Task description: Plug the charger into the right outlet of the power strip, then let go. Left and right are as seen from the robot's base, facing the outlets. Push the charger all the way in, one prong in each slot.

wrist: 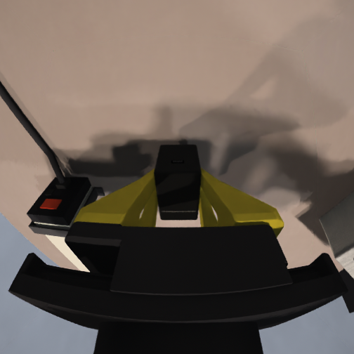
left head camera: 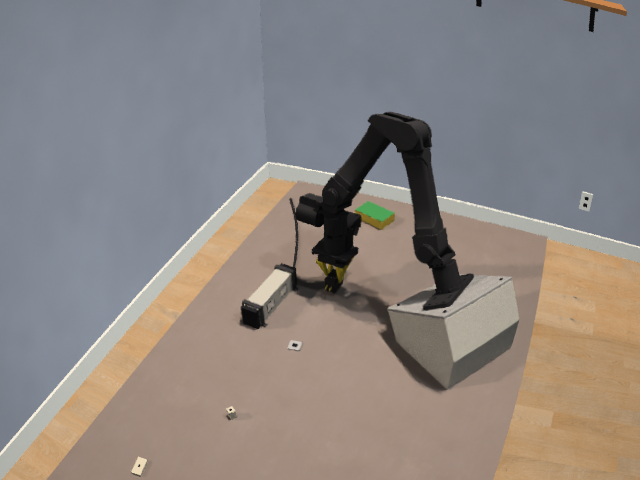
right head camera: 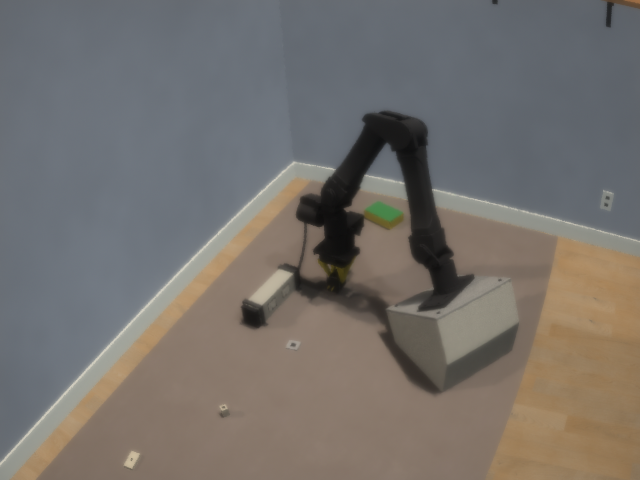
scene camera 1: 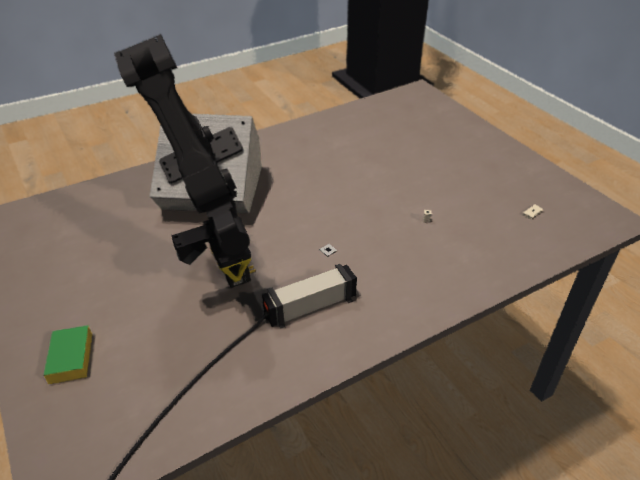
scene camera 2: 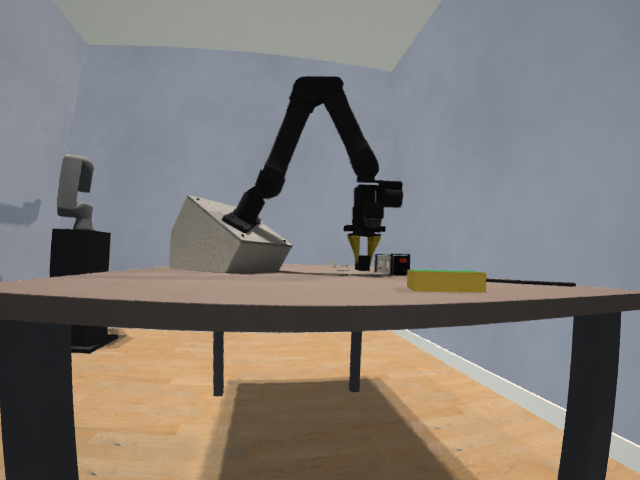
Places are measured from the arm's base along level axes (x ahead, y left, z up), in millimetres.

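Pixels of known places: gripper, between the fingertips: (left head camera: 334, 280) (right head camera: 337, 280) (scene camera 1: 235, 276) (scene camera 2: 363, 263); arm's base, origin of its link: (left head camera: 450, 292) (right head camera: 448, 293) (scene camera 2: 242, 221).
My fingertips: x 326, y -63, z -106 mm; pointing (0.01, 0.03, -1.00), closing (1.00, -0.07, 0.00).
Ahead of a thing's pixels: the offset from my fingertips to its top centre. "spot": to the spot under its first point.
My gripper (left head camera: 333, 276) (right head camera: 336, 279) (scene camera 2: 363, 258) (wrist: 177, 174) points down and is shut on the black charger @[dx +1, dy +14, dz +22 mm] (left head camera: 331, 282) (scene camera 1: 238, 282) (scene camera 2: 362, 263) (wrist: 177, 195). Small gold prongs show low on the charger in the left head view. The charger is low over the table, apart from the power strip, towards the base and past its cable end. The power strip @[dx +131, dy +118, dz +30 mm] (left head camera: 269, 287) (right head camera: 271, 289) (scene camera 1: 312, 295) (wrist: 59, 202) lies on the table. Its outlets face the base; the right outlet @[dx +118, dy +88, dz +11 mm] (left head camera: 283, 290) (right head camera: 285, 290) is nearer the cable end. The slots are too small to make out.
A black cable @[spot: dx +194, dy -167, dz -25 mm] (left head camera: 296, 237) (scene camera 1: 180, 397) (wrist: 30, 125) runs from the strip's end. A green and yellow block @[dx +17, dy -356, dz -2 mm] (left head camera: 374, 214) (scene camera 1: 68, 354) (scene camera 2: 446, 281) lies beyond. A small white plate @[dx +4, dy +236, dz -28 mm] (left head camera: 294, 345) (scene camera 1: 328, 250), a small cube @[dx +31, dy +508, dz -5 mm] (left head camera: 231, 412) and a cream plate @[dx +142, dy +754, dz -23 mm] (left head camera: 139, 466) lie on the table.
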